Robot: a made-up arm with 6 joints. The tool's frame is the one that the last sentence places. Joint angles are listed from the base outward.
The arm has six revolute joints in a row. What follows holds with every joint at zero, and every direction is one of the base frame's.
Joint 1 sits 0.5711 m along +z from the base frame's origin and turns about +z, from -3.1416 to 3.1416 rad.
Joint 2 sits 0.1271 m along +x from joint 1 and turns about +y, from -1.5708 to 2.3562 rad.
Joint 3 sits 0.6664 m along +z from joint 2 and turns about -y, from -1.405 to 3.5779 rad.
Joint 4 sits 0.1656 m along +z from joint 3 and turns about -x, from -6.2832 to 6.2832 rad.
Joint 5 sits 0.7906 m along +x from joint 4 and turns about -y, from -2.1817 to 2.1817 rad.
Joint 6 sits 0.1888 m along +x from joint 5 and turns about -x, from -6.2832 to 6.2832 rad.
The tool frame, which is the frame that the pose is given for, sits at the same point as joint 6; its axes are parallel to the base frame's.
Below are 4 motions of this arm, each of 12 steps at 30 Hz.
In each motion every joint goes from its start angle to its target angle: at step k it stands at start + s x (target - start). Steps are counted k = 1, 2, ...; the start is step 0. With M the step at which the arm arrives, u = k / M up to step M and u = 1 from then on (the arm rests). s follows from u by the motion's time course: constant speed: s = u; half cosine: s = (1 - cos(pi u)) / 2; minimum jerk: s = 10 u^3 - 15 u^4 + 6 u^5.
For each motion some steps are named. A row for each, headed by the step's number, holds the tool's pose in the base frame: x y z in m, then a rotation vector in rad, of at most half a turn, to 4 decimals.
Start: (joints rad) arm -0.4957 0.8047 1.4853 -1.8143 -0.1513 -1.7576
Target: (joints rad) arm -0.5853 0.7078 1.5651 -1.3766 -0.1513 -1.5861
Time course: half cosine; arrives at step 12
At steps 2, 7, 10, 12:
2: 1.1066 -0.5753 1.7922 -2.7857 0.2892 -1.0892
7: 0.9920 -0.5777 1.8727 2.6668 -0.5154 1.0695
10: 0.9288 -0.5740 1.9126 2.4647 -0.6170 0.9985
12: 0.9147 -0.5728 1.9211 2.4200 -0.6388 0.9822

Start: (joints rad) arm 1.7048 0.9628 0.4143 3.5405 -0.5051 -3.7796
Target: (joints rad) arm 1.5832 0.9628 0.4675 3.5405 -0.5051 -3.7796
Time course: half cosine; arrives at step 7
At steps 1, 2, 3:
1: -0.2420 1.6029 0.6690 0.1350 0.3306 1.8606
2: -0.2152 1.6088 0.6760 0.1432 0.3224 1.8452
3: -0.1762 1.6164 0.6862 0.1548 0.3104 1.8230

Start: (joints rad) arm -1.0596 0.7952 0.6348 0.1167 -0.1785 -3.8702
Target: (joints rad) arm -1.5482 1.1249 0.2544 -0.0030 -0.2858 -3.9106
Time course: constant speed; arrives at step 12
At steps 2, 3, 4, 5, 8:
2: 0.6640 -1.4573 0.8663 -1.8750 1.4546 0.0541
3: 0.6046 -1.4837 0.7936 -1.7901 1.4881 0.0948
4: 0.5429 -1.5040 0.7214 -1.7029 1.5177 0.1324
5: 0.4793 -1.5180 0.6499 -1.6139 1.5434 0.1670
8: 0.2838 -1.5218 0.4420 -1.3383 1.5964 0.2535

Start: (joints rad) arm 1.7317 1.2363 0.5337 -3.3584 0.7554 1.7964
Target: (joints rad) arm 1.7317 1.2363 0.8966 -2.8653 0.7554 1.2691
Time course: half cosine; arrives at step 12
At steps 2, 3, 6, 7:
2: -0.2642 1.4800 0.2374 -0.0690 1.6937 0.2911
3: -0.2617 1.4958 0.2585 -0.0369 1.6692 0.3002
6: -0.2492 1.5597 0.3592 0.1216 1.5614 0.3423
7: -0.2442 1.5803 0.3988 0.1856 1.5228 0.3584

